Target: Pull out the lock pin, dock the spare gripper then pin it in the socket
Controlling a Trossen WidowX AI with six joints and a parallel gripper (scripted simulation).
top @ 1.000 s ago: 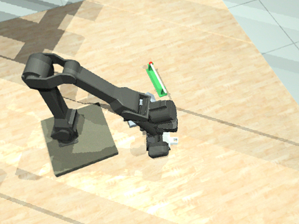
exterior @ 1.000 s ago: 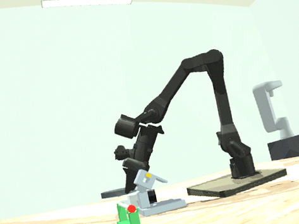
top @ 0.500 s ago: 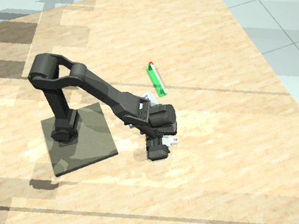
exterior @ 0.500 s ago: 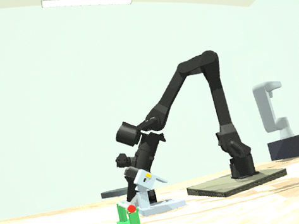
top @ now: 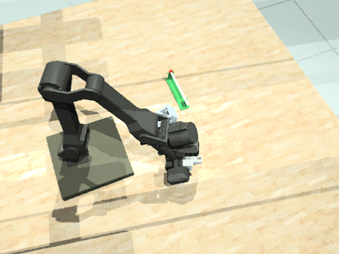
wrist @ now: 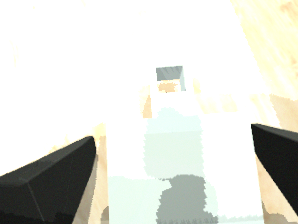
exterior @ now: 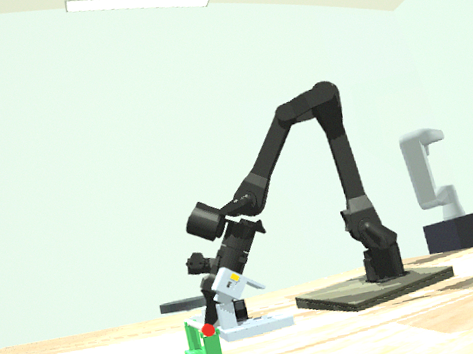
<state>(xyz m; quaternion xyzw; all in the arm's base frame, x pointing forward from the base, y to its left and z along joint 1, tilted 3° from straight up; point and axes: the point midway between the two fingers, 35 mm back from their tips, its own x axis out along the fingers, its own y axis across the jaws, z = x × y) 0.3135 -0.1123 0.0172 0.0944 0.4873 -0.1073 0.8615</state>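
Now: gripper tip 20 mm past the spare gripper and 10 mm below it. The rest, counted from my gripper tip: green cradle 40 mm ahead, 260 mm to the left, 10 mm above; mount 40 mm behind, 140 mm to the left, 40 mm above.
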